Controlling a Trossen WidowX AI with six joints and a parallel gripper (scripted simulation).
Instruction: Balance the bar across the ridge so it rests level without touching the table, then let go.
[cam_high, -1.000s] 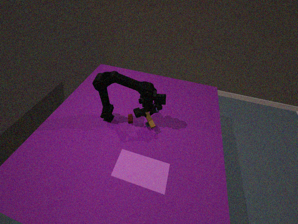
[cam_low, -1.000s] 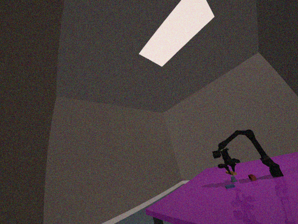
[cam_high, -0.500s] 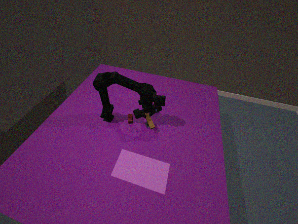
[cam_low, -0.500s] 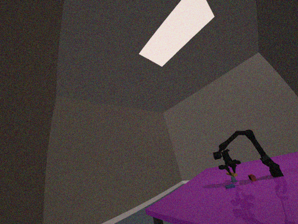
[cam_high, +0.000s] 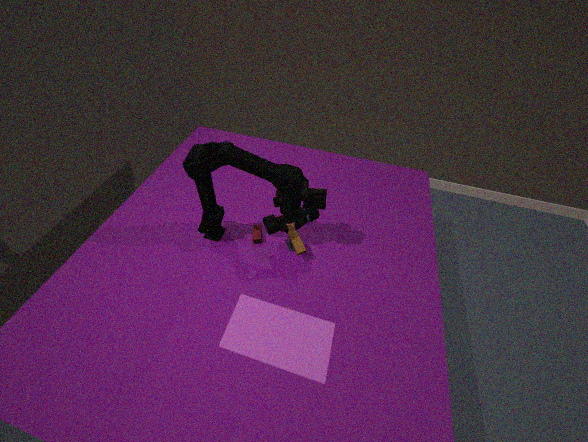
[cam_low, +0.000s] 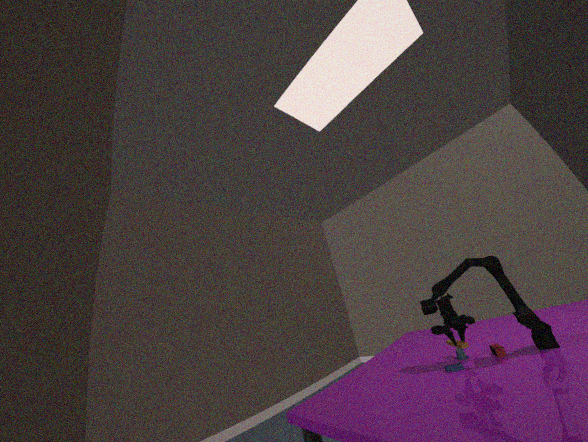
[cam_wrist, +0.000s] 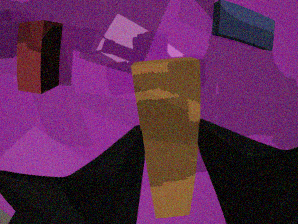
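Right now the bar is 20 mm ahead of my gripper tip and 20 mm to the right of it. The rest, counted from my gripper tip: red-brown block: 130 mm behind, 20 mm to the right, 50 mm below; then flat blue block: 30 mm ahead, 110 mm to the left, 60 mm below.
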